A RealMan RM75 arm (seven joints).
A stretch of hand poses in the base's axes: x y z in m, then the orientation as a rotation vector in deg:
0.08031, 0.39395, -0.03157, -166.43, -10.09, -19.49
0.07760, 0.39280, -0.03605, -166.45, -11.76, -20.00
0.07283, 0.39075, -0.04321, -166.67, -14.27, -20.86
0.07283, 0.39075, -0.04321, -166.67, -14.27, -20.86
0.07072, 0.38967, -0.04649, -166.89, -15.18, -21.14
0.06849, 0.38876, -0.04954, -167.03, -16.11, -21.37
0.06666, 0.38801, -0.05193, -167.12, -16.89, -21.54
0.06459, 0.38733, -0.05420, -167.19, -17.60, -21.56
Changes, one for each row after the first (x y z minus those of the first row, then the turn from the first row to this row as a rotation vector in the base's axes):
-0.00271, -0.00115, -0.00448, -0.28, -0.47, 1.06
-0.00748, -0.00320, -0.01164, -0.94, -1.23, 2.60
-0.00748, -0.00320, -0.01164, -0.94, -1.23, 2.60
-0.00959, -0.00428, -0.01492, -1.32, -1.48, 3.14
-0.01182, -0.00519, -0.01797, -1.62, -1.70, 3.71
-0.01365, -0.00594, -0.02036, -1.86, -1.87, 4.19
-0.01572, -0.00662, -0.02263, -2.05, -1.94, 4.63

